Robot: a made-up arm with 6 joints.
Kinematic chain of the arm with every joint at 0, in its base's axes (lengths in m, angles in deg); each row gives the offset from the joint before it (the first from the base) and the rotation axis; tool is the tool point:
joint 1: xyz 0 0 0.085 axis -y
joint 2: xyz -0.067 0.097 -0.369 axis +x
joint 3: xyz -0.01 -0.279 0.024 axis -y
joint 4: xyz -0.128 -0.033 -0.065 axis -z
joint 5: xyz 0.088 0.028 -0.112 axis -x
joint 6: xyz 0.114 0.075 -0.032 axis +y
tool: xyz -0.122 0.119 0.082
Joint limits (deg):
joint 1: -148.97..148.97
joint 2: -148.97..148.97
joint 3: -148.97..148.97
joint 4: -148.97..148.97
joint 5: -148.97..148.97
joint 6: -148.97..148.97
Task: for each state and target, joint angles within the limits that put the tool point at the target. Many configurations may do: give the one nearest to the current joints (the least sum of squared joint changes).
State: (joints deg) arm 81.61 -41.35 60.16 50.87 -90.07 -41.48
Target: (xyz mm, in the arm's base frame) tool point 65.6 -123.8 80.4
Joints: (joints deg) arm 88.04 -42.48 57.88 83.49 -68.98 -67.23
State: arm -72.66 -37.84 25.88 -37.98 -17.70 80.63
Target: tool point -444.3 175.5 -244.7
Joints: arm -43.45 -0.31 34.56 -54.19 10.43 107.61
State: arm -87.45 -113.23 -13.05 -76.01 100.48 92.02
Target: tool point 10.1 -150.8 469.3
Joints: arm -117.01 -122.94 -9.99 -87.00 99.33 84.32
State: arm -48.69 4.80 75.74 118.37 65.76 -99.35
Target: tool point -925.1 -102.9 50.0
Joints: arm -91.28 19.86 51.95 124.44 79.15 -102.16
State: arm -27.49 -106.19 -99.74 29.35 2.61 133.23
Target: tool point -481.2 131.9 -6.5
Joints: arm -16.14 -112.17 -124.05 6.20 17.95 147.90
